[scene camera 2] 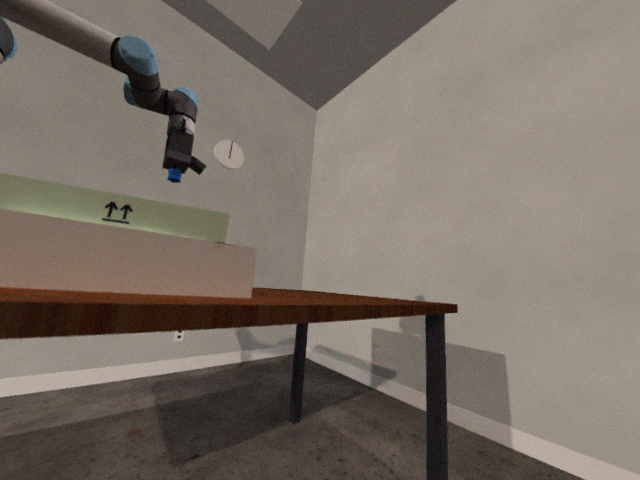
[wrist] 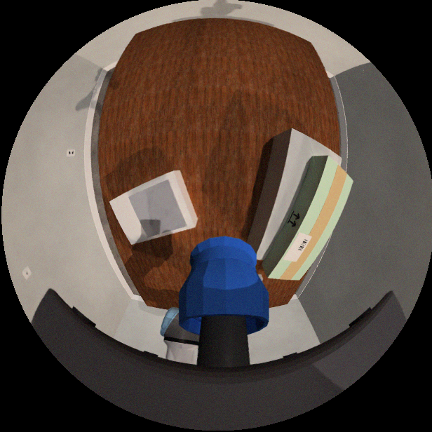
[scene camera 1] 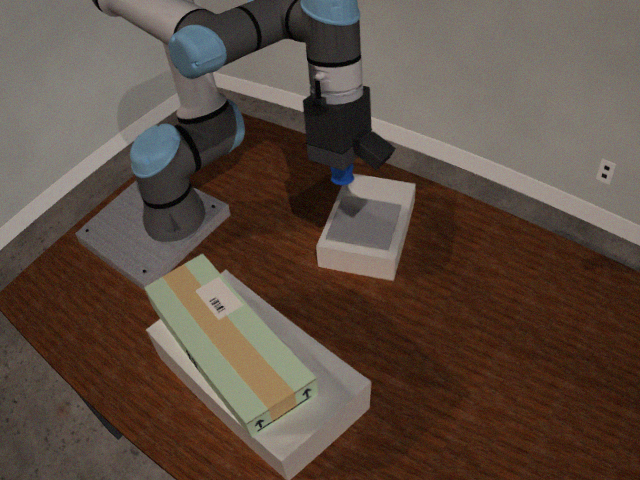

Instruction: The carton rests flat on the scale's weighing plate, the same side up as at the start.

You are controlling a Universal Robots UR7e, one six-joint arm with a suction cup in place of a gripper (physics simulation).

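Where they show: hand, its tool point: (scene camera 2: 174, 180) (scene camera 1: 342, 178); arm's base, origin of its link: (scene camera 1: 174, 218).
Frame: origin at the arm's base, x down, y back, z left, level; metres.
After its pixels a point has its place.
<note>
The carton (scene camera 1: 230, 343) {x -0.122, y -0.401, z -0.256 m} (scene camera 2: 170, 219) {x -0.093, y -0.418, z -0.329 m} (wrist: 325, 210), pale green with a tan tape strip and a barcode label on top, lies askew in the white open box (scene camera 1: 330, 431) {x -0.020, y -0.589, z -0.269 m} (scene camera 2: 155, 268) {x -0.008, y -0.410, z -0.337 m}. It looks tilted, its end nearer the robot base sticking out over the box's rim and its other end lower inside. The arrows on its sides point up. The scale (scene camera 1: 356, 262) {x -0.002, y -0.430, z 0.086 m} (wrist: 122, 215) is a white block with a grey weighing plate (scene camera 1: 374, 227) {x -0.045, y -0.435, z 0.152 m} (wrist: 162, 205), and nothing lies on the plate. My blue suction cup (scene camera 1: 342, 180) (scene camera 2: 174, 179) (wrist: 223, 245) hangs above the scale's area, apart from the carton, with nothing on it.
The arm's base plate (scene camera 1: 124, 242) {x 0.001, y 0.058, z -0.122 m} is bolted to the brown table (scene camera 1: 491, 335) {x 0.033, y -0.744, z 0.075 m} (scene camera 2: 361, 304) {x 0.033, y -0.768, z -0.484 m} (wrist: 215, 75), left of the scale in scene camera 1. Walls rise behind the scale and the base. The table edge runs close past the white box.
</note>
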